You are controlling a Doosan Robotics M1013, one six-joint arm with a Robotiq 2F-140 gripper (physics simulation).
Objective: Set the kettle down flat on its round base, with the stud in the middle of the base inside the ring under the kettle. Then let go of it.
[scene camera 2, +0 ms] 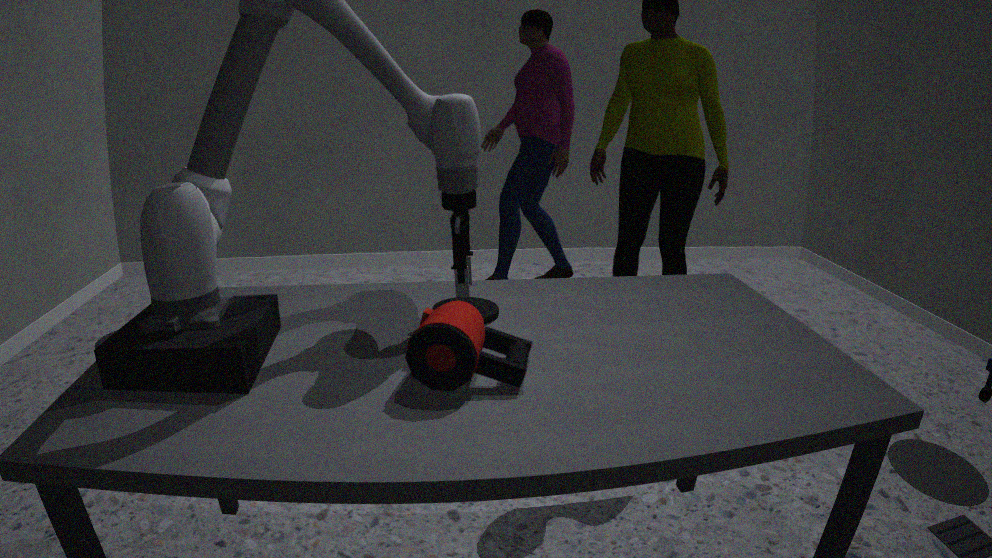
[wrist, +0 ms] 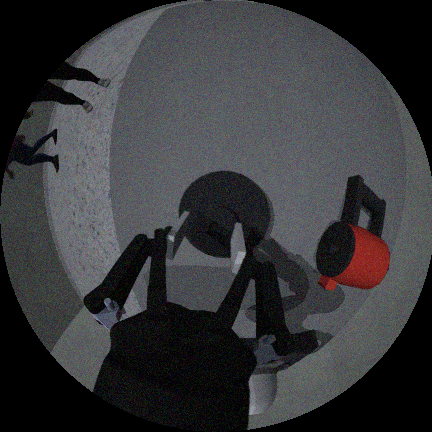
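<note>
The red kettle (scene camera 2: 461, 324) (wrist: 371, 259) lies on its side on the table. Its underside, a black rim around a red centre, faces scene camera 2. Its black handle (scene camera 2: 525, 352) (wrist: 353, 197) points right in that view, and its small red spout (wrist: 327, 283) is on the opposite side. The dark round base (scene camera 2: 491, 309) (wrist: 225, 184) lies flat behind the kettle and is partly hidden by it in scene camera 2. Its middle stud is too dark to make out clearly. My gripper (scene camera 2: 462, 291) (wrist: 210, 226) is open and empty, pointing down over the base, apart from the kettle.
The grey table (scene camera 2: 659, 388) (wrist: 300, 100) carries the black block (scene camera 2: 183, 353) under the arm at the left in scene camera 2. Two people, one in a magenta top (scene camera 2: 544, 93) and one in a yellow top (scene camera 2: 665, 97), stand behind the table.
</note>
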